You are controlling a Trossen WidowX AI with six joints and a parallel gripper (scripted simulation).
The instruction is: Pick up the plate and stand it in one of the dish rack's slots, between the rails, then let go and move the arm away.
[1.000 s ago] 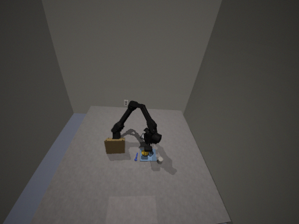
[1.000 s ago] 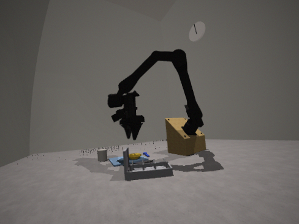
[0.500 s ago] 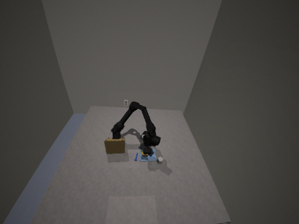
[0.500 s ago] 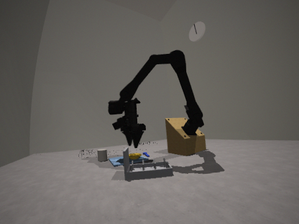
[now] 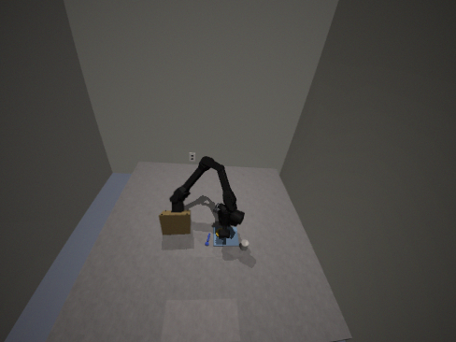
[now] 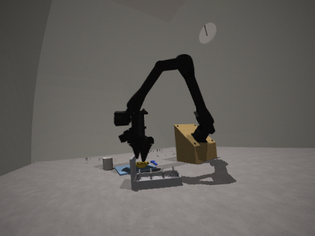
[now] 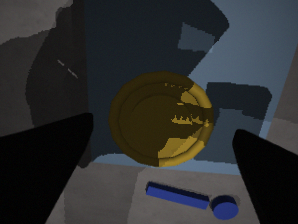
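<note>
The yellow plate is 20 mm below my gripper tip. Also, from my gripper tip: blue spoon: 80 mm behind, 50 mm to the right, 30 mm below; grey dish rack: 190 mm to the left, 10 mm below, 10 mm ahead; white cup: 130 mm ahead, 80 mm to the right, 10 mm below.
</note>
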